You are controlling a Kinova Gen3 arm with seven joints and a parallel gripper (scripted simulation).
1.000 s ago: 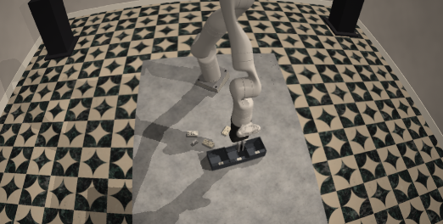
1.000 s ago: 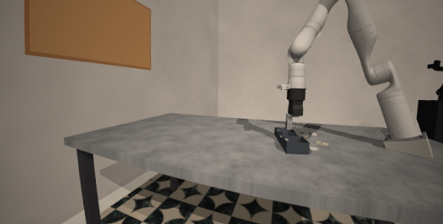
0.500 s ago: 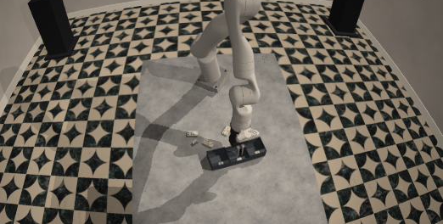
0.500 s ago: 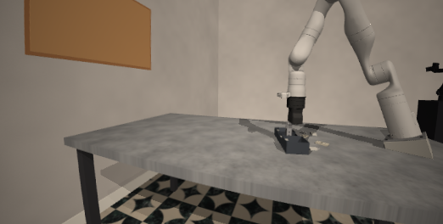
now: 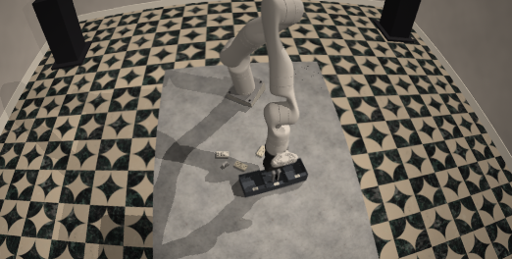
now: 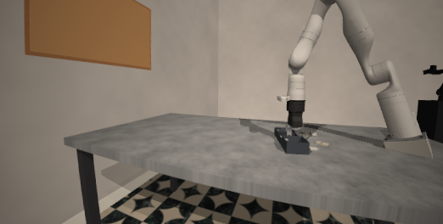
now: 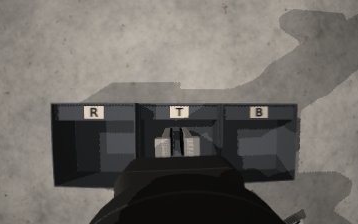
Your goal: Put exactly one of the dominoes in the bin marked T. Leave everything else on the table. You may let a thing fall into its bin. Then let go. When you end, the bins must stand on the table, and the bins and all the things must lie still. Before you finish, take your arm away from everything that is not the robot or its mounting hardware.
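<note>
My hand is 1 cm above the three-compartment bin. The rest, counted from my hand: domino 12 cm to the right, 8 cm behind, 3 cm below.
</note>
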